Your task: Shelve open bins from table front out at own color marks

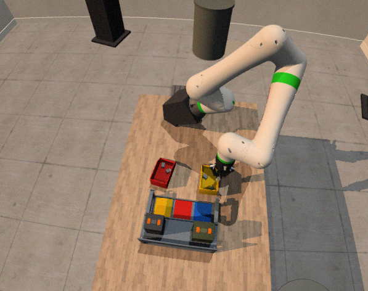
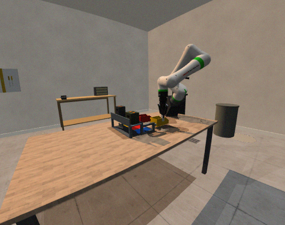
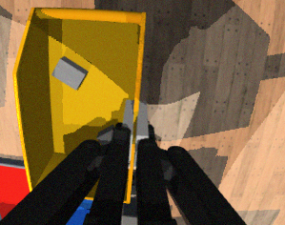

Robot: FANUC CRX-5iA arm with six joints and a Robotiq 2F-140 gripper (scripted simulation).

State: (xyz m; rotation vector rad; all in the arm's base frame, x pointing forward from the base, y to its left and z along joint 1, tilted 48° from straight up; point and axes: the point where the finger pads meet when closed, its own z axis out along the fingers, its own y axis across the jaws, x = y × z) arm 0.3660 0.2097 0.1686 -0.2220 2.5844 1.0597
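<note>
The yellow bin lies 50 mm to the right of my hand, 40 mm below it and 10 mm ahead of it. Also, from my hand: blue-marked place: 230 mm ahead, 100 mm below; olive box: 320 mm ahead, 40 mm above, 30 mm to the left; red mark: 260 mm ahead, 110 mm to the right, 100 mm below.
</note>
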